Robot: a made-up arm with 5 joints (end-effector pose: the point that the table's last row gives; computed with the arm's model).
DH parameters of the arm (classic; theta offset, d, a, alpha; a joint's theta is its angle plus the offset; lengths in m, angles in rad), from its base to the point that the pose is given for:
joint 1: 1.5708 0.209 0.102 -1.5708
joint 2: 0 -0.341 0.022 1.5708
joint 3: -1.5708 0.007 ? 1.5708
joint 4: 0 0.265 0.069 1.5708
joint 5: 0.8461 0 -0.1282 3.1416
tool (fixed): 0.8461 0.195 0 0
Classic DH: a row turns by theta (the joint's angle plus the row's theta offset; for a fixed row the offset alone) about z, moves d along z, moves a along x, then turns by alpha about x.
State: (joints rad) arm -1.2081 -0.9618 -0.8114 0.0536 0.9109
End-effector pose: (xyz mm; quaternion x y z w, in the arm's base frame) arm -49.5 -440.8 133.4 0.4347 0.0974 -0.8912 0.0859
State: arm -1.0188 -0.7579 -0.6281 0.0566 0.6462
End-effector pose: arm 59.9 -449.3 220.0 0.3542 0.0240 -0.8554 0.3771
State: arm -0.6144 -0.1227 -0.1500 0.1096 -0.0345
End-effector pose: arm 291.1 -308.6 386.3 0.0381 -0.0655 -0.3590 0.9303
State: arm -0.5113 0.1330 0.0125 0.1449 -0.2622
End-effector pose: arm 345.4 -242.0 424.5 -0.0880 -0.0417 -0.1127 0.9888
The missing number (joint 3, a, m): 0.142
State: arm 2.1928 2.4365 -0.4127 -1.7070 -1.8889
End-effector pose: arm -642.3 150.8 523.0 -0.5636 0.0435 0.6619 0.4924
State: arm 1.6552 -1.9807 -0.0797 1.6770 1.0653
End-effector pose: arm -81.2 260.0 63.2 0.4901 0.4499 -0.4948 0.5591
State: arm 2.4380 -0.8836 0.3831 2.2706 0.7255
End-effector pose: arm -310.4 166.2 71.3 0.8353 0.3423 0.0252 0.4296
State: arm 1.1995 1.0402 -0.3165 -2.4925 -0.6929
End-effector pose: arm 342.1 462.7 415.9 -0.2233 0.7554 -0.0156 0.6159
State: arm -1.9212 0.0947 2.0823 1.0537 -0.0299
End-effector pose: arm -2.0 -540.8 288.7 0.0506 -0.4643 0.0727 0.8813
